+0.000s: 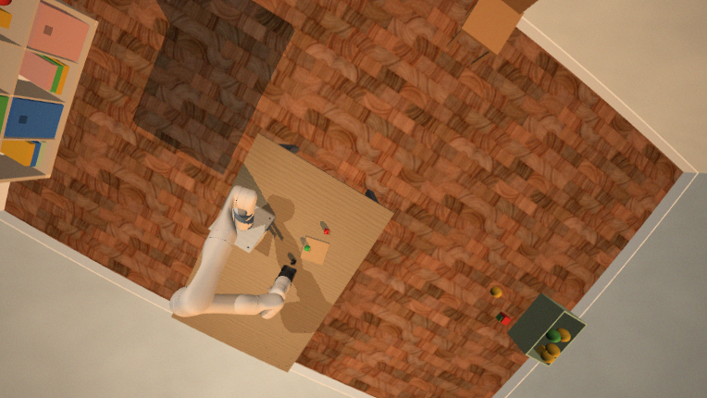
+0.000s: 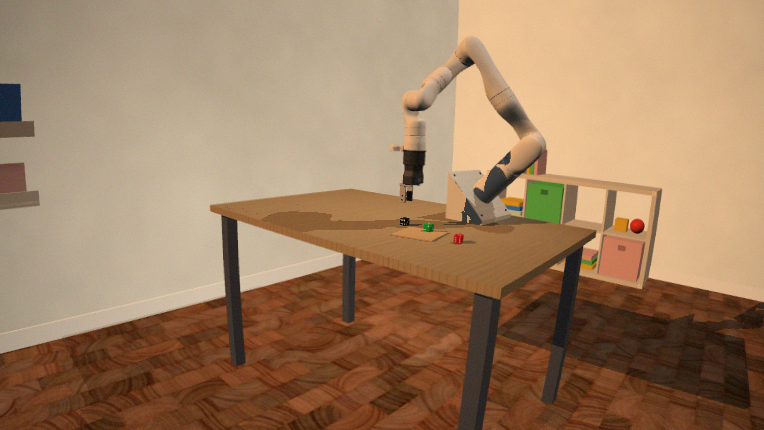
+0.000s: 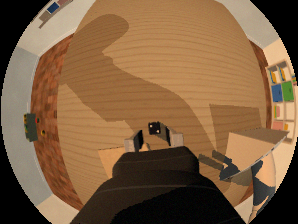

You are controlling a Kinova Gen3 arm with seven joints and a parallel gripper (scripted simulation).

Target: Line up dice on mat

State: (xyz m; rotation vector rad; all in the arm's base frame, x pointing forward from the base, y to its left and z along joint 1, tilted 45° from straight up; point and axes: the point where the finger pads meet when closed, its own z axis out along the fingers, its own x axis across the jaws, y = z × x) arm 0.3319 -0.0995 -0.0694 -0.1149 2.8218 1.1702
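The black die is 9 cm below my hand. The rest, counted from my hand: red die: 7 cm ahead, 26 cm to the left, 9 cm below; green die: 3 cm ahead, 12 cm to the left, 8 cm below; tan mat: 7 cm ahead, 12 cm to the left, 10 cm below.
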